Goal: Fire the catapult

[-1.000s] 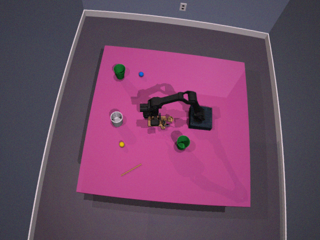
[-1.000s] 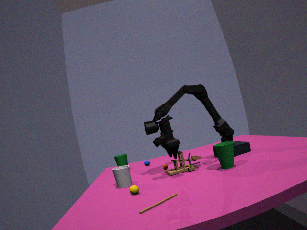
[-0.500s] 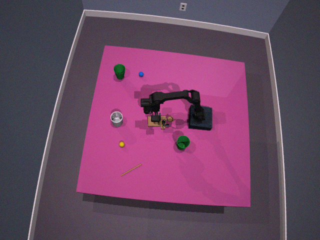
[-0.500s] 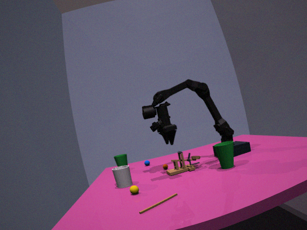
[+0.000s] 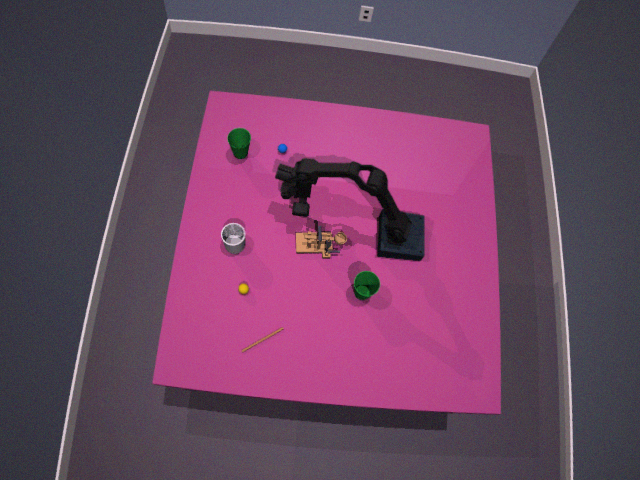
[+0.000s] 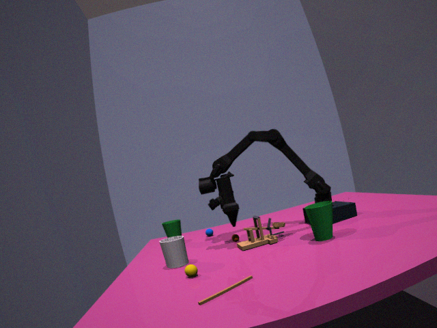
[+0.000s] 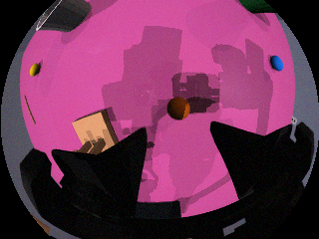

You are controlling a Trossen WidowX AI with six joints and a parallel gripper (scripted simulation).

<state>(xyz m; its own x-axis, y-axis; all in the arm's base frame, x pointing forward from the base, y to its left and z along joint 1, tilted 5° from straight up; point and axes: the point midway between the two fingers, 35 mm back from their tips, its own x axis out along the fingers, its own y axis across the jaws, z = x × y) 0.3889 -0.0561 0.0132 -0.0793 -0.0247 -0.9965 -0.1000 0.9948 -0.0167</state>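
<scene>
My gripper tip is 60 mm above the orange ball and 10 mm to the left of it. Also, from my gripper tip: blue ball (250 mm to the right, 140 mm ahead, 50 mm below); then white mug (220 mm ahead, 200 mm to the left, 40 mm below); then wooden catapult (140 mm to the left, 120 mm behind, 20 mm below).
</scene>
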